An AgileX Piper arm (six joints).
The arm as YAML. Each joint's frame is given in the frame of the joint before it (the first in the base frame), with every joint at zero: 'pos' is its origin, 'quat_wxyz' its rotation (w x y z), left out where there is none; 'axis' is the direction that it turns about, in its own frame. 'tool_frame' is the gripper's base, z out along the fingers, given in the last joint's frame.
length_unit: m
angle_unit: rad
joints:
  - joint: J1
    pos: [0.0, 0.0, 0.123]
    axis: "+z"
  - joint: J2
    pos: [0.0, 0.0, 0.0]
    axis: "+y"
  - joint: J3
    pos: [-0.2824, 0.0, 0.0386]
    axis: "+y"
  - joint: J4
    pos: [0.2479, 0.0, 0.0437]
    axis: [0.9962, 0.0, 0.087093]
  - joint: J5
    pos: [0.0, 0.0, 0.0]
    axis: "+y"
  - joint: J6
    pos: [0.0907, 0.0, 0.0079]
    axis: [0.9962, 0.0, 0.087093]
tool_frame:
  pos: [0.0, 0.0, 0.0]
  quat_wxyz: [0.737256, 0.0, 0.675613, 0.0]
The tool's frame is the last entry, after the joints.
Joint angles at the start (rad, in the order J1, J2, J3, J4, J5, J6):
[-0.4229 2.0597 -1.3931 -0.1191 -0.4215 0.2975]
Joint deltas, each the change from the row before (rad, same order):
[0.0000 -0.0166 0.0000 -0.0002 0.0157 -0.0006]
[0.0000 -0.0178 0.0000 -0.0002 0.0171 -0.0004]
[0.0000 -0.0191 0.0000 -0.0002 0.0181 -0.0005]
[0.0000 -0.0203 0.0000 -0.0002 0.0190 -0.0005]
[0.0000 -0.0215 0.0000 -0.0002 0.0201 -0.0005]
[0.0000 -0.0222 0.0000 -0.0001 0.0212 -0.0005]
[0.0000 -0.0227 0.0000 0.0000 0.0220 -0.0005]
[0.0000 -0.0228 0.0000 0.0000 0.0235 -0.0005]
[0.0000 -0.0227 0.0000 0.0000 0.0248 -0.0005]
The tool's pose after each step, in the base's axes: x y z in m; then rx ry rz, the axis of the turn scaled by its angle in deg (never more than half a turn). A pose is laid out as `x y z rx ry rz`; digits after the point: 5 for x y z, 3 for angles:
0.43621 -0.19163 0.22721 27.904 95.234 -7.622
0.43418 -0.19090 0.23414 27.900 95.194 -7.774
0.43188 -0.19005 0.24155 27.890 95.137 -7.938
0.42929 -0.18910 0.24941 27.879 95.063 -8.110
0.42640 -0.18801 0.25766 27.873 94.981 -8.290
0.42324 -0.18683 0.26607 27.886 94.917 -8.473
0.41982 -0.18554 0.27456 27.915 94.865 -8.655
0.41620 -0.18418 0.28288 27.977 94.887 -8.840
0.41239 -0.18276 0.29095 28.071 94.983 -9.024

